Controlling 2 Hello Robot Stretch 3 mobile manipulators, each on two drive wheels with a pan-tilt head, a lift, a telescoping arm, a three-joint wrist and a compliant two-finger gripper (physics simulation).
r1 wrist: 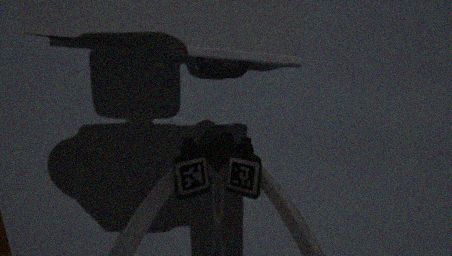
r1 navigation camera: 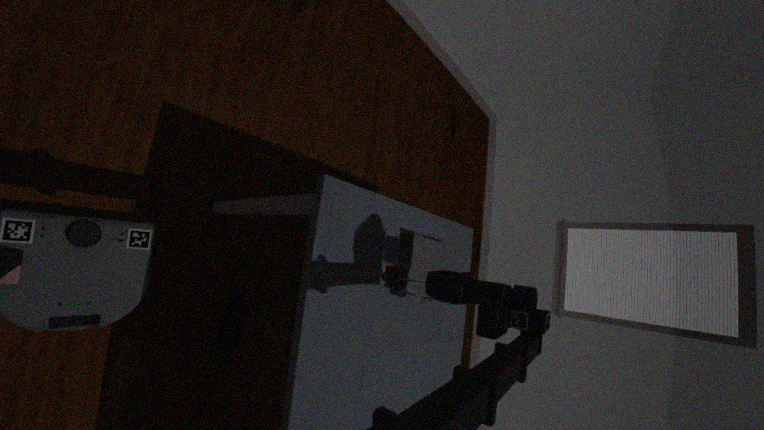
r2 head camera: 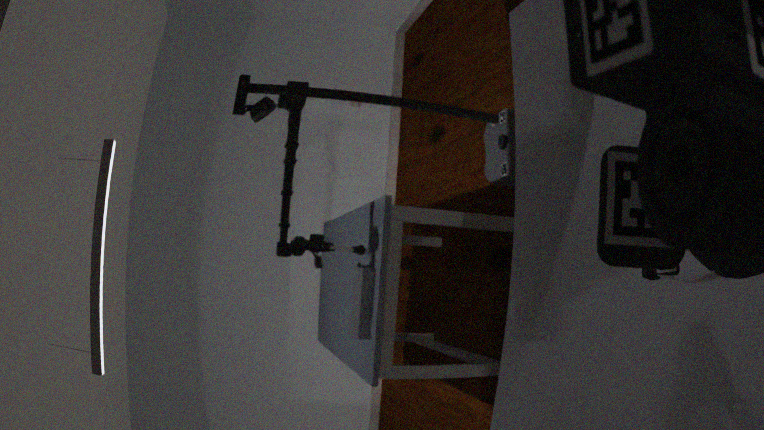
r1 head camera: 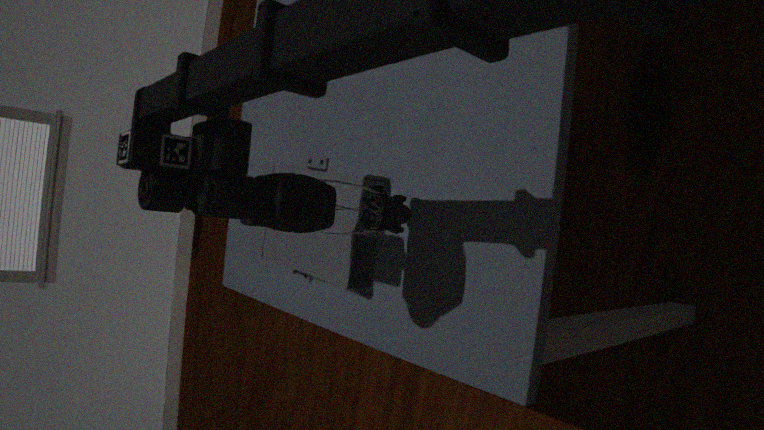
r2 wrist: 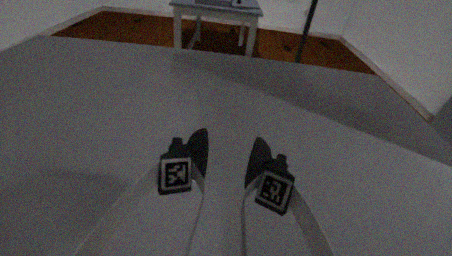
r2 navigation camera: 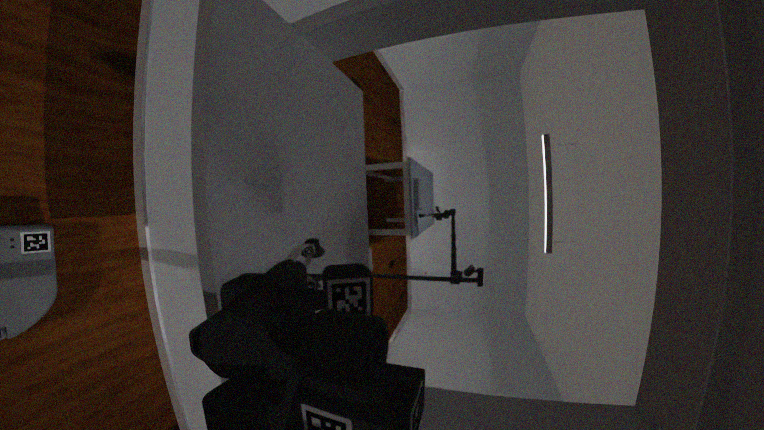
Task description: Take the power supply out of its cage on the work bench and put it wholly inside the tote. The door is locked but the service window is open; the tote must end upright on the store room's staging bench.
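Observation:
The work bench (r1 head camera: 481, 133) (r1 navigation camera: 363, 363) (r2 head camera: 339, 299) is pale. A low box-like form (r1 head camera: 360, 277) (r2 head camera: 366, 309) on it, perhaps the cage, has a dark side; its inside is unreadable in the dim light. Gripper r1 (r1 head camera: 400, 213) (r1 navigation camera: 392, 275) (r1 wrist: 218, 145) (r2 head camera: 359, 249) is shut, fingertips together just beside this form, above the bench; no held thing shows between them. Gripper r2 (r2 wrist: 227, 160) is open and empty over a broad grey surface (r2 wrist: 125, 100), apart from the bench. I cannot make out the power supply or tote.
Robot r1's mast (r2 head camera: 347, 96) stands at one end of the bench, its arm (r1 head camera: 320, 53) (r2 head camera: 288, 170) reaching over it. A small pale piece (r1 head camera: 318, 162) and a dark piece (r1 head camera: 303, 275) show near the box-like form. A wall opening's edge (r2 navigation camera: 170, 160) borders r2's view.

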